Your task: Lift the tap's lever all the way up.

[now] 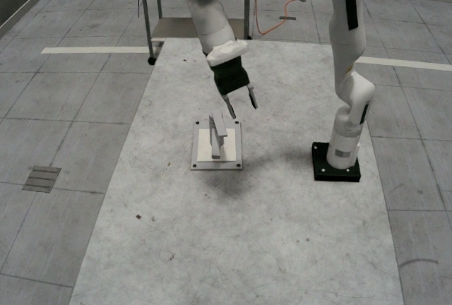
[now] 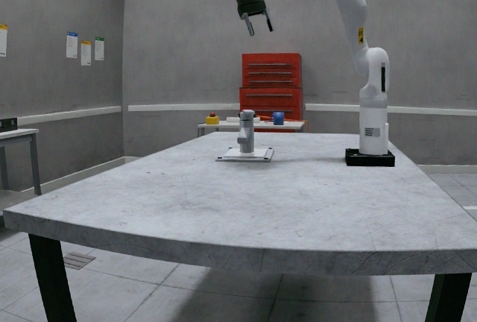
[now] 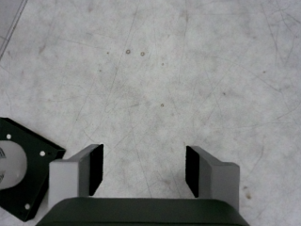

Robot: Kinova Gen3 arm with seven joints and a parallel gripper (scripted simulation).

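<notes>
The tap lever is 70 mm ahead of my hand, 210 mm to the right of it and 240 mm below it. From my hand the other things lie so: tap (80 mm ahead, 240 mm to the right, 290 mm below).
</notes>
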